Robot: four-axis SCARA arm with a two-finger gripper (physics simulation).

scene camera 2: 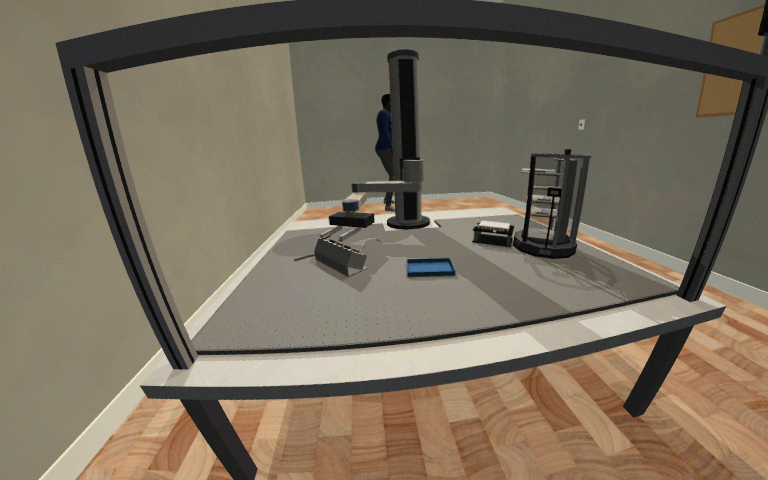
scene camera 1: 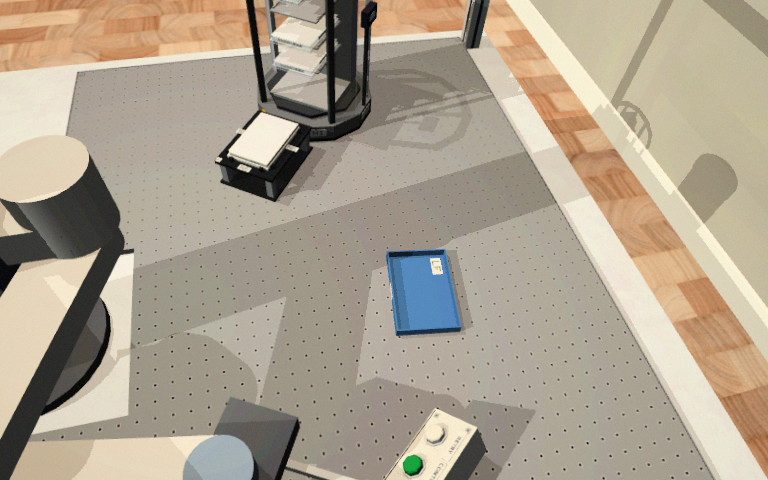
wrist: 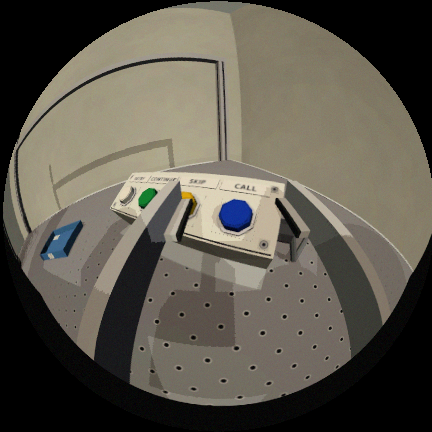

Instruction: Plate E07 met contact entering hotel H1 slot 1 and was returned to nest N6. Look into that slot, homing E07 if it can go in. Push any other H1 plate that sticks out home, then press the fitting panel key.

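Where they show: gripper, between the fingertips: point(scene camera 2: 330, 237) point(wrist: 234, 190); arm's base, origin of its link: point(scene camera 2: 408, 223).
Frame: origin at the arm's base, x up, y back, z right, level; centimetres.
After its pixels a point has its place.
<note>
In the wrist view my gripper point(wrist: 234, 190) @(x 9.5, y -45.7, z 38.5 cm) point(scene camera 2: 331, 237) @(x 9.5, y -45.7, z 38.5 cm) is shut and empty, its fingertips at their narrow stance with a gap between them. Between them shows the blue CALL key point(wrist: 235, 215) @(x 8.1, y -44.6, z 37.8 cm) of the panel point(wrist: 205, 231) @(x 6.6, y -45.8, z 35.8 cm) point(scene camera 2: 339, 258) @(x 6.3, y -59.1, z 34.5 cm). The left finger partly covers the yellow SKIP key point(wrist: 190, 202). The green CONTINUE key point(wrist: 147, 198) @(x 8.1, y -52.1, z 31.9 cm) point(scene camera 1: 412, 464) @(x 8.3, y -52.7, z 31.9 cm) and white RETRY key point(wrist: 127, 195) @(x 8.0, y -55.6, z 29.1 cm) point(scene camera 1: 436, 433) @(x 8.4, y -56.8, z 28.9 cm) are to the left. Hotel H1 point(scene camera 1: 346, 125) @(x 3.9, y -58.5, z -37.0 cm) point(scene camera 2: 526, 246) @(x 4.1, y -57.8, z -36.7 cm) holds several plates; an upper plate point(scene camera 2: 538, 170) @(x 33.1, y -58.0, z -37.8 cm) sticks out leftward. A white plate point(scene camera 1: 265, 139) @(x 8.7, y -41.5, z -30.4 cm) point(scene camera 2: 494, 225) @(x 8.7, y -42.8, z -30.2 cm) lies on the black nest point(scene camera 1: 256, 174) @(x 7.3, y -38.9, z -22.9 cm); its name is unreadable.
A blue tray point(scene camera 1: 424, 302) @(x 1.5, y -63.0, z 6.1 cm) point(scene camera 2: 430, 267) @(x 1.5, y -62.2, z 3.6 cm) point(wrist: 62, 240) @(x 1.5, y -63.5, z 5.6 cm) marked LF lies between the panel and the hotel. The arm's column point(scene camera 2: 406, 130) @(x 50.6, y -7.7, z 1.0 cm) stands at the back. A person point(scene camera 2: 384, 133) is partly hidden behind it. A dark frame point(scene camera 2: 396, 19) @(x 58.8, y -100.4, z 18.4 cm) borders the table's front.
</note>
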